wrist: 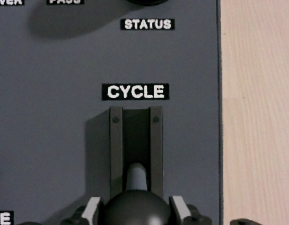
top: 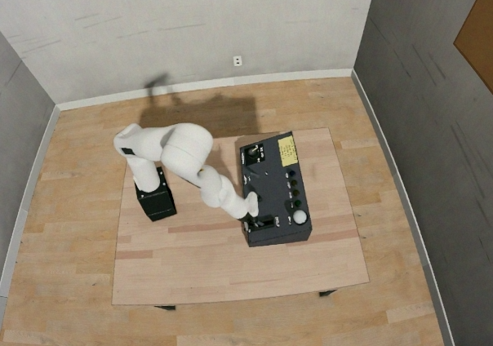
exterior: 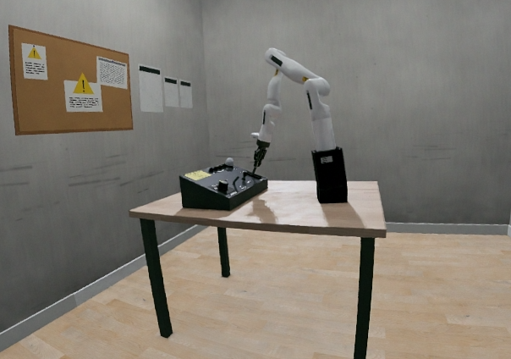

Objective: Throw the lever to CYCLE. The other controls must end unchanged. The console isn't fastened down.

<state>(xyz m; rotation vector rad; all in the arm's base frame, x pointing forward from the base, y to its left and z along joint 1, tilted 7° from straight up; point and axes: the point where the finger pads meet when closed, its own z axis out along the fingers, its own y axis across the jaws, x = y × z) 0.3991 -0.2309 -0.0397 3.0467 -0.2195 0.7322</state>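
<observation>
The lever is 4 cm below my hand and 2 cm ahead of it. Round my hand: mode control 11 cm to the left, 6 cm below, 5 cm ahead; then check toggle 23 cm to the left, 6 cm ahead, 5 cm below.
</observation>
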